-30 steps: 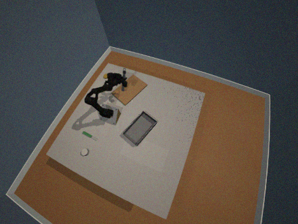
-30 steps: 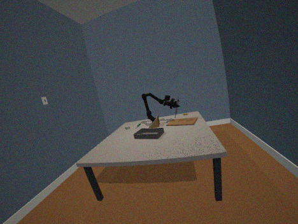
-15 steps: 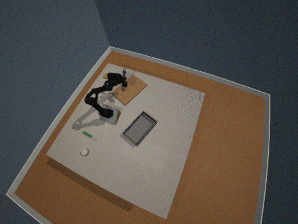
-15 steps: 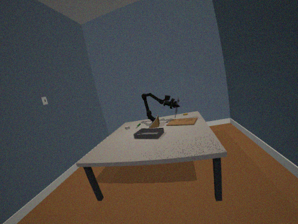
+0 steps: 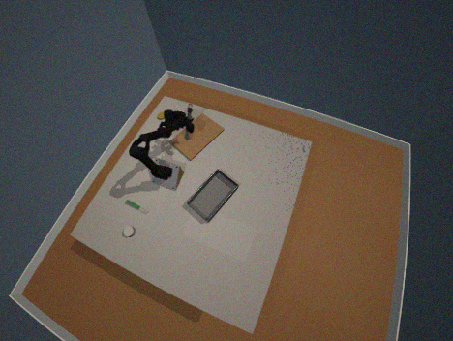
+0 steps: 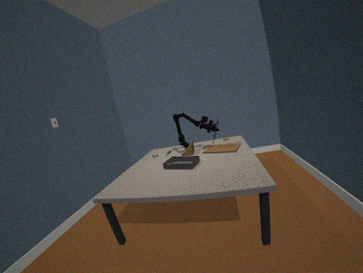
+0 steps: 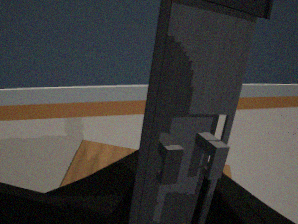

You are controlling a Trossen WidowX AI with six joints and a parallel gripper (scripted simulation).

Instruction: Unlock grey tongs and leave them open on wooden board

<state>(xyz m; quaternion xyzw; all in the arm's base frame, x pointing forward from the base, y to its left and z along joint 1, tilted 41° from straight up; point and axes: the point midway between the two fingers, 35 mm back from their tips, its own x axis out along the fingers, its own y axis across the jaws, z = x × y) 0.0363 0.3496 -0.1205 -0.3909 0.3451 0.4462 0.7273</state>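
The yellow slider lies 1 cm behind my gripper tip, 3 cm to the right of it and 1 cm above it. Round my gripper tip: wooden board: 20 cm below; roasting tin: 29 cm ahead, 41 cm to the right, 18 cm below; yellow disc: 37 cm behind, 9 cm to the left, 20 cm below.
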